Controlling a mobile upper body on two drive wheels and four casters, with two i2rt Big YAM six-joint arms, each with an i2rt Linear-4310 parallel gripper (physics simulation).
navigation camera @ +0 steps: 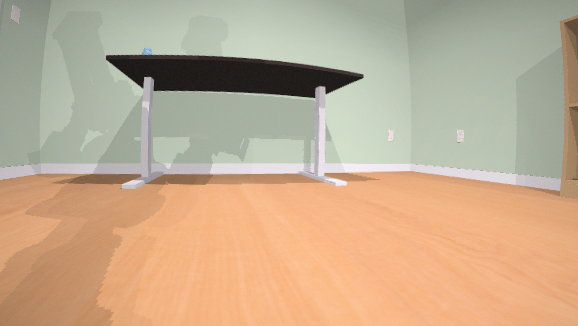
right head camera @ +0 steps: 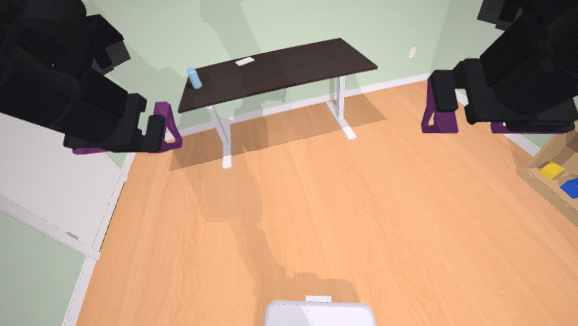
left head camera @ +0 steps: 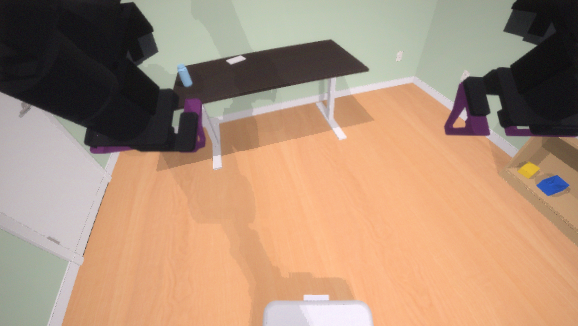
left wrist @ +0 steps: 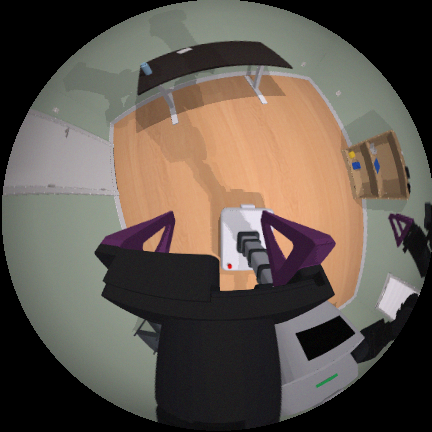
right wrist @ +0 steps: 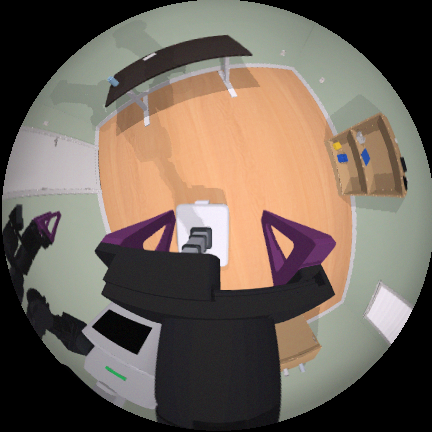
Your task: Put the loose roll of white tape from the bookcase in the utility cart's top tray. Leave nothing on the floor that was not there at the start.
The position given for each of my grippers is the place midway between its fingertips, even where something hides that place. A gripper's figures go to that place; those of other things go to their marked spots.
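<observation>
My right gripper (right head camera: 457,128) is 36 cm from the lens. My left gripper (right head camera: 154,144) is 41 cm from the lens. I also see a dark desk (right head camera: 226,81) and a door (right head camera: 71,198), and the marked spots on the dark desk and the door are 148 cm apart. The dark desk is 195 cm from the lens, while the door is 224 cm from the lens.
</observation>
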